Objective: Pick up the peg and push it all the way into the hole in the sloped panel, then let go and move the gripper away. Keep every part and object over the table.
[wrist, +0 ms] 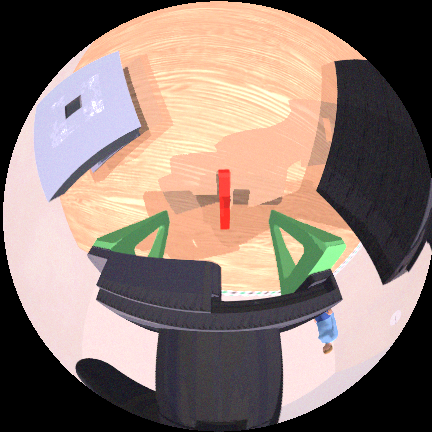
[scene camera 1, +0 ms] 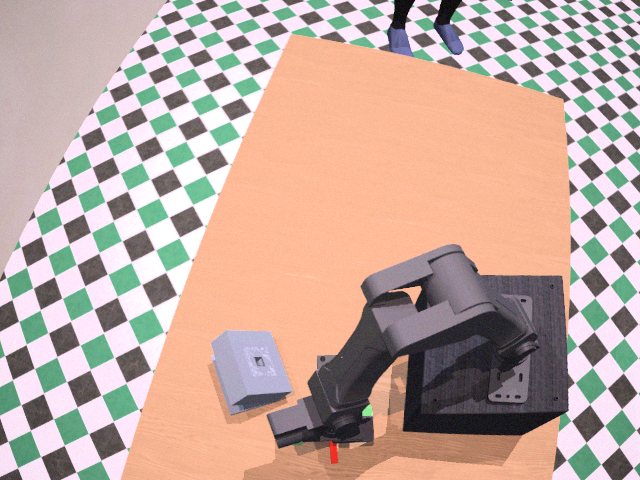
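Pixels of known places: gripper, fingertip midpoint: (wrist: 218, 215); arm's base, origin of the base link: (scene camera 1: 511, 349).
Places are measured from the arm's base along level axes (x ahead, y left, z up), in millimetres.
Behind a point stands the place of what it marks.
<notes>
The red peg (scene camera 1: 333, 453) @[y 195, x 268, z -188 mm] (wrist: 224, 186) @[y 152, x 278, z -189 mm] is between the spread fingers, with a gap on each side in the wrist view. Part of it is hidden under the gripper in the scene view. Whether it rests on the table is hard to tell. My gripper (scene camera 1: 333, 439) @[y 162, x 283, z -145 mm] (wrist: 218, 215) @[y 162, x 283, z -145 mm] is wide open, pointing down low over the table, its green fingers apart and not touching the peg. The blue-grey block with the sloped panel (scene camera 1: 242, 379) @[y 108, x 452, z -85 mm] (wrist: 107, 117) @[y 81, x 394, z -140 mm] stands left of the gripper and farther up in the scene view. Its square hole (scene camera 1: 259, 361) @[y 54, x 436, z -132 mm] (wrist: 73, 106) shows dark and empty.
The black pedestal (scene camera 1: 545, 351) @[y 1, x -64, z 13 mm] (wrist: 375, 150) @[y 32, x 150, z -119 mm] of the arm stands on the right. The left edge of the wooden table (scene camera 1: 392, 170) @[y -483, x 243, z -200 mm] (wrist: 215, 65) @[y 8, x 320, z -201 mm] runs close beyond the block. The arm's links reach from the pedestal across to the gripper.
</notes>
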